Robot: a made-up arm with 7 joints. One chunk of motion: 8 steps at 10 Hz.
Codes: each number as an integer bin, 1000 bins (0 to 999) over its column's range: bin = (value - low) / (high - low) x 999, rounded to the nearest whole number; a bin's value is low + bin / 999 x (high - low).
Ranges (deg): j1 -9.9..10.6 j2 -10.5..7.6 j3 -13.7..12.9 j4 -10.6..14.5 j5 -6..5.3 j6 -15.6..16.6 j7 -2.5..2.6
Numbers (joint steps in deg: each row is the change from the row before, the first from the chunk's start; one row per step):
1: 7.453 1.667 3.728 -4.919 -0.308 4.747 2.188
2: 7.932 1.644 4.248 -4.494 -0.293 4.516 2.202
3: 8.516 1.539 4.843 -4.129 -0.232 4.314 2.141
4: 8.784 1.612 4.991 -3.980 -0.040 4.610 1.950
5: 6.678 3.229 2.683 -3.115 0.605 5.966 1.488
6: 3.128 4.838 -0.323 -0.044 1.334 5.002 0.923
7: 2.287 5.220 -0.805 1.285 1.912 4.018 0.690
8: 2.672 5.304 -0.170 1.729 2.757 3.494 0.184
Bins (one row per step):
1: 846 672 655 226 503 631 918
2: 869 670 674 243 505 624 921
3: 897 664 696 258 510 618 909
4: 911 669 702 263 527 627 872
5: 808 758 615 298 584 669 781
6: 635 847 502 420 648 639 671
7: 594 868 484 473 699 609 625
8: 613 872 508 491 774 592 526

